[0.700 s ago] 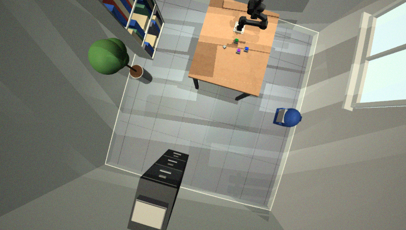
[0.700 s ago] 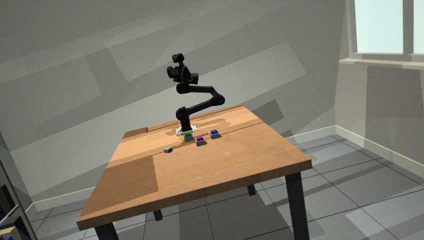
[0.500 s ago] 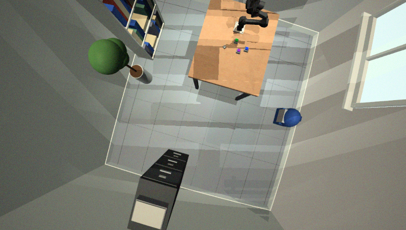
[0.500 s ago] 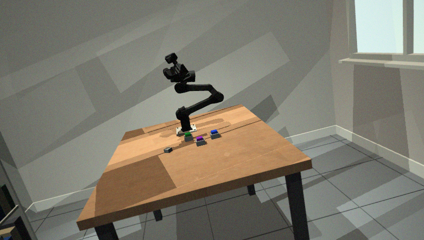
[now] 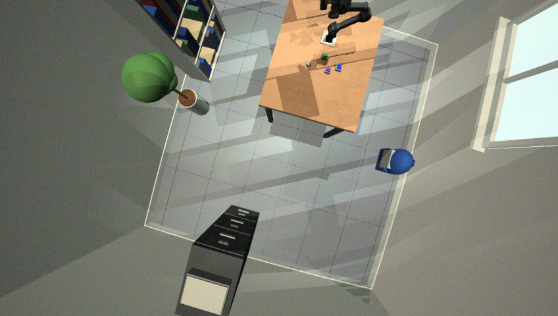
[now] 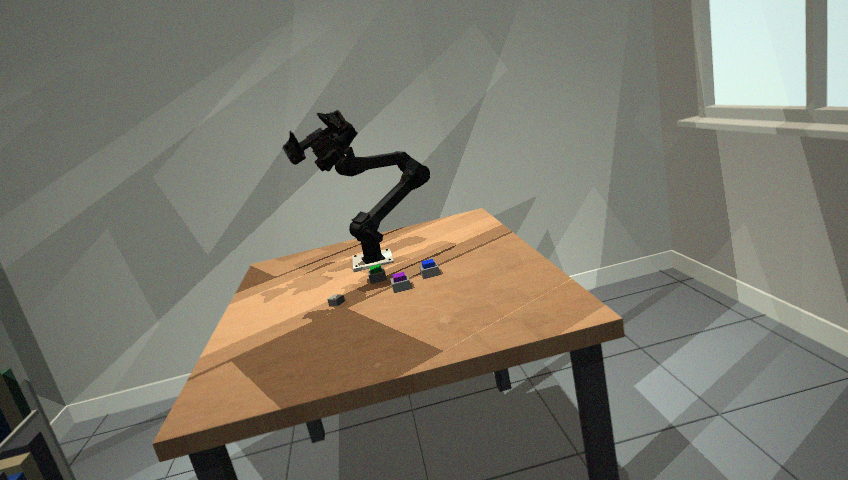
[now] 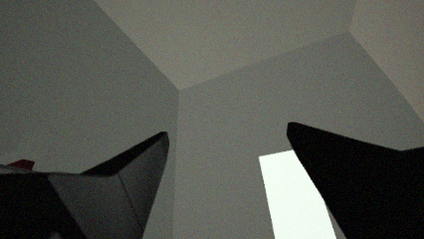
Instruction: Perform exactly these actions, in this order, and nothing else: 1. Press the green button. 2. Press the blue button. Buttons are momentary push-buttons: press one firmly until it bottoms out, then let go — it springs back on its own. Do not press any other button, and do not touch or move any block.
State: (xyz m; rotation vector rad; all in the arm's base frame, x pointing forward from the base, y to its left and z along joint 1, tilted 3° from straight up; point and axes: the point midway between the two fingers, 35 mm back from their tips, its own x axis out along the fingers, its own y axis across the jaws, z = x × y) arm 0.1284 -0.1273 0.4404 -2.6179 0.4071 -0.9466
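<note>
Now: gripper tip 9 cm to the right of the green button and 44 cm above it. The rest, counted from my gripper tip: blue button 9 cm ahead, 22 cm to the left, 44 cm below; then purple button 13 cm ahead, 12 cm to the left, 44 cm below; then small grey block 8 cm ahead, 5 cm to the right, 46 cm below.
</note>
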